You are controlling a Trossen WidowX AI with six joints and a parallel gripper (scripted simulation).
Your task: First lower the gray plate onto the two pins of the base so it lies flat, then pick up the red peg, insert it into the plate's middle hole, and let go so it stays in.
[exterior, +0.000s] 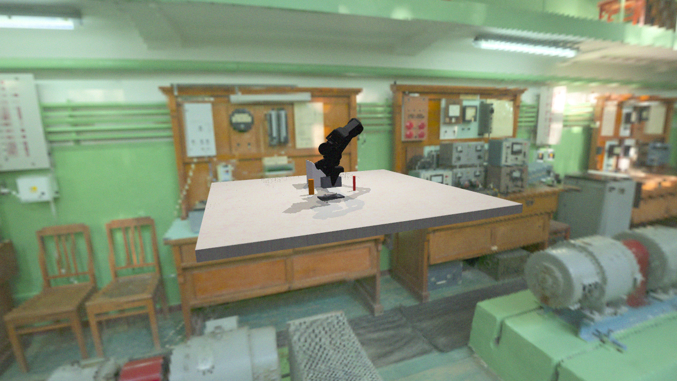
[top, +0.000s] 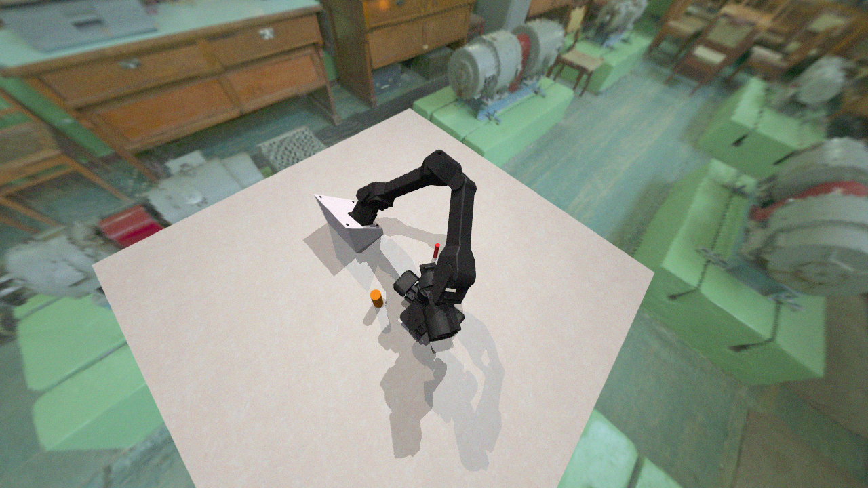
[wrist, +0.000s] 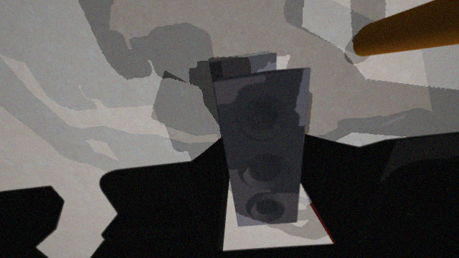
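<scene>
Right now the dark base is 50 mm below my gripper tip. The rest, counted from my gripper tip: red peg 100 mm behind, 180 mm to the left, 20 mm below; orange peg 130 mm behind, 60 mm to the right, 20 mm below; gray plate 30 mm above.
</scene>
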